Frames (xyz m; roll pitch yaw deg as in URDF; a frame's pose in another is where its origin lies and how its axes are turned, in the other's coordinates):
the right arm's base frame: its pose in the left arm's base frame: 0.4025 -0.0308 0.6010 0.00 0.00 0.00
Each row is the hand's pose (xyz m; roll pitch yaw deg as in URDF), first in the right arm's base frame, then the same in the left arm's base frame.
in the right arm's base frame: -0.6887 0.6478 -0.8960 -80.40 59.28 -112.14
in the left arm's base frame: -0.2862 0.6170 -0.2950 -80.40 59.28 -112.14
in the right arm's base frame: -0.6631 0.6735 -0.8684 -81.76 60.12 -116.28
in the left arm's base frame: -0.2606 0.6427 -0.2674 -81.76 60.12 -116.28
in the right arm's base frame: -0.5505 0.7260 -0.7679 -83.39 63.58 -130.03
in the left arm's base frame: -0.1480 0.6952 -0.1669 -83.39 63.58 -130.03
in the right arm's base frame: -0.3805 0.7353 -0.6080 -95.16 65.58 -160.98
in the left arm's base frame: 0.0220 0.7045 -0.0070 -95.16 65.58 -160.98
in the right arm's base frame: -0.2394 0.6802 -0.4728 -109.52 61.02 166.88
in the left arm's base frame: 0.1631 0.6494 0.1282 -109.52 61.02 166.88
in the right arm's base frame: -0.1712 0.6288 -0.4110 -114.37 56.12 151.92
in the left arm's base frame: 0.2313 0.5980 0.1900 -114.37 56.12 151.92
